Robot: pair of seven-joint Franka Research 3 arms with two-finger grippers.
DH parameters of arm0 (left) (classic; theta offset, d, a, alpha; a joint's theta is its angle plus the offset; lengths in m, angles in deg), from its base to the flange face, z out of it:
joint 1: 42.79 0.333 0 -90
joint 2: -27.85 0 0 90
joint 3: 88.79 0.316 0.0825 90
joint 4: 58.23 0 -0.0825 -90
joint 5: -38.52 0.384 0 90
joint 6: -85.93 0 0.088 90
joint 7: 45.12 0.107 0 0
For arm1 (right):
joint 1: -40.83 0.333 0 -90
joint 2: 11.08 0 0 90
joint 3: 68.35 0.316 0.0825 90
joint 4: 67.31 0 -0.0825 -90
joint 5: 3.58 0.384 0 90
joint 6: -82.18 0 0.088 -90
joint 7: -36.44 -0.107 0 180
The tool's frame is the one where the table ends.
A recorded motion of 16 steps. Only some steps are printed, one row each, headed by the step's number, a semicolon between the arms.
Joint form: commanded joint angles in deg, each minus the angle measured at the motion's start. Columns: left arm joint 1, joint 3, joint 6, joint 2, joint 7, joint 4, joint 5; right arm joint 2, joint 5, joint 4, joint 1, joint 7, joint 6, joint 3.
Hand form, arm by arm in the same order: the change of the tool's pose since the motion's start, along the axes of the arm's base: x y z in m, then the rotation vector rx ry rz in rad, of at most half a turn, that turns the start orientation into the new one. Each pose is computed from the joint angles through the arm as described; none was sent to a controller.
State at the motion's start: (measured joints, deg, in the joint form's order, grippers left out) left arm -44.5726 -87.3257 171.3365 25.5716 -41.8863 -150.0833 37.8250; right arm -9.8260 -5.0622 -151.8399 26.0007 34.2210 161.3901 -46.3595
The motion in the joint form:
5: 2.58 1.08 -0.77 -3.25 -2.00 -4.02 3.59; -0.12 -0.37 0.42 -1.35 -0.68 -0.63 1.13
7: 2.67 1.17 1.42 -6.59 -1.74 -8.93 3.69; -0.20 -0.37 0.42 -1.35 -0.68 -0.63 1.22
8: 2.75 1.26 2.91 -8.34 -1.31 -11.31 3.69; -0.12 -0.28 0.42 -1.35 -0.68 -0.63 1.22
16: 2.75 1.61 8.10 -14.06 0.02 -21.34 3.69; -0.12 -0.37 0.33 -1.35 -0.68 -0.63 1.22
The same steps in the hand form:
5: -0.0214 0.0409 -0.0038 0.0617 0.0280 0.0987; -0.0016 -0.0030 0.0036 -0.0083 0.0003 -0.0164
7: -0.0371 0.0422 -0.0111 0.0603 0.0174 0.0953; -0.0021 -0.0020 0.0043 -0.0086 -0.0010 -0.0149
8: -0.0447 0.0434 -0.0133 0.0583 0.0026 0.0898; -0.0017 -0.0020 0.0036 -0.0067 0.0005 -0.0147
16: -0.0718 0.0448 -0.0408 0.0503 -0.0125 0.0673; -0.0017 -0.0022 0.0029 -0.0085 0.0019 -0.0148

